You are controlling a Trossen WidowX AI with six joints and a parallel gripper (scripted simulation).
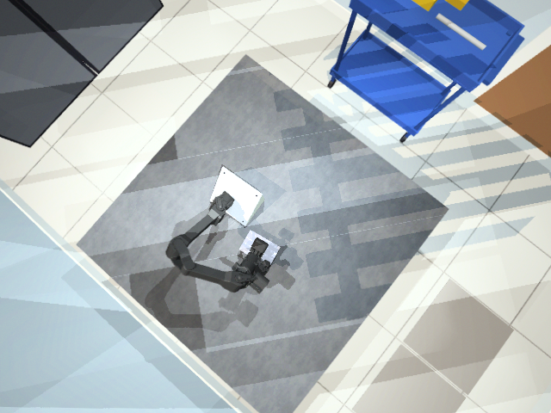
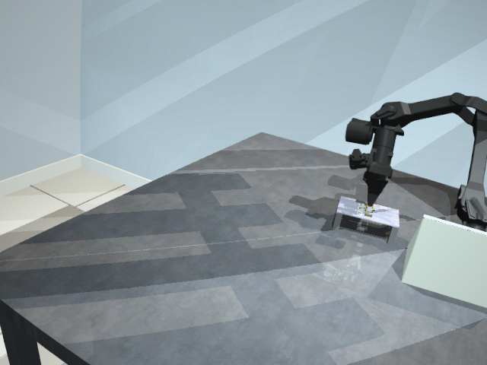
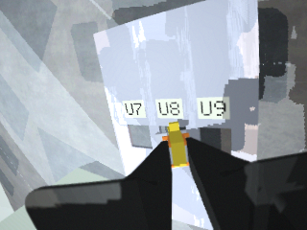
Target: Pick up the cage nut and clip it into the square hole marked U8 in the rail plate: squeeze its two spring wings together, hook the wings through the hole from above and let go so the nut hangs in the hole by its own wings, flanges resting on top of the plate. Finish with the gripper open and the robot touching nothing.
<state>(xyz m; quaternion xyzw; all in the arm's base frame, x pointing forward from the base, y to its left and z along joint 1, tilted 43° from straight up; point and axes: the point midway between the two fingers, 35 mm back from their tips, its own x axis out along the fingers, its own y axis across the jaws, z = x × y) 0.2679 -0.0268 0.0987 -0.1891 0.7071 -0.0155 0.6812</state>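
The cage nut lies 1 cm below my gripper tip.
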